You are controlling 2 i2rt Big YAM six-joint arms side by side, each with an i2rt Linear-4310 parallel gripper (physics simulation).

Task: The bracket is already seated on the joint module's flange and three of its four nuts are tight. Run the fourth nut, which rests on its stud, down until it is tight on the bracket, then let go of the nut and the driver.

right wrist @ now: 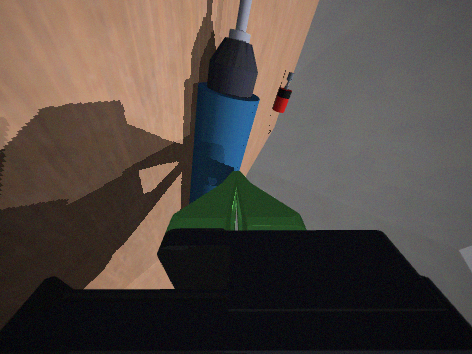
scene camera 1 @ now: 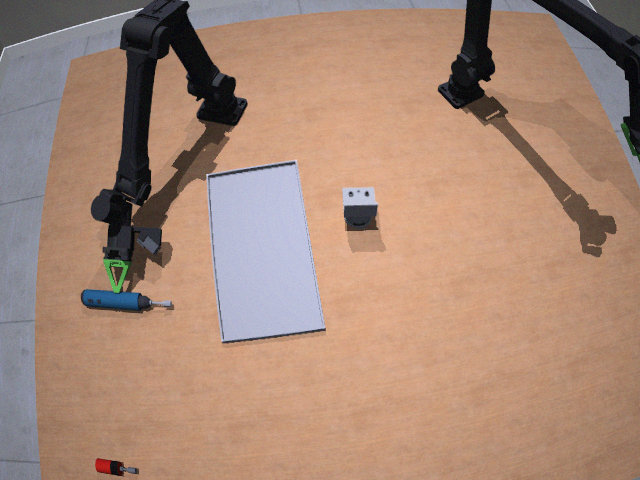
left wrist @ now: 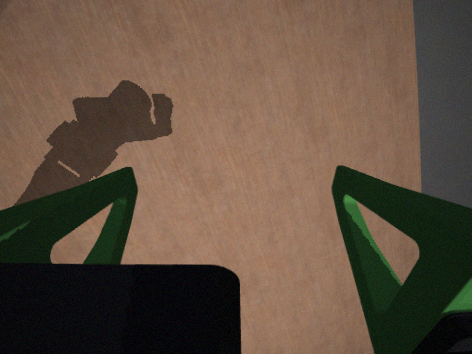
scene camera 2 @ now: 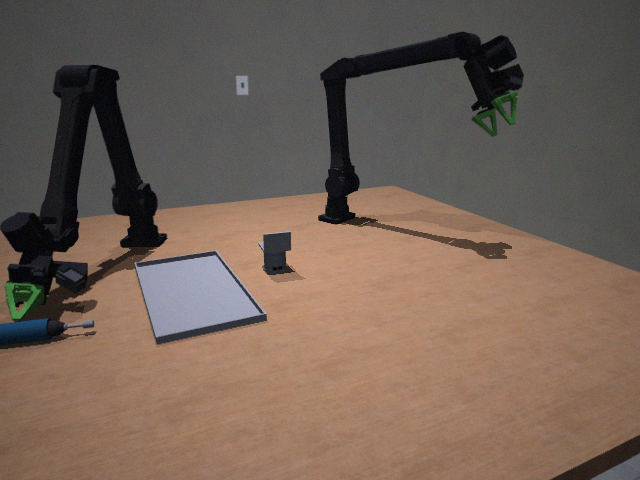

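Observation:
The bracket on its joint module is a small grey block with a light plate, standing right of the tray. Dark round spots show on its top in scene camera 1; the nuts are too small to tell apart. The blue driver lies on the table at the left, its grey shaft pointing right in scene camera 1. My right gripper is shut and empty, its tips at the driver's handle; whether they touch is unclear. My left gripper is open and empty, high at the right.
A shallow grey tray lies between the blue driver and the bracket. A small red driver lies near the table's edge, at the bottom left in scene camera 1. The table's edge shows in the left wrist view.

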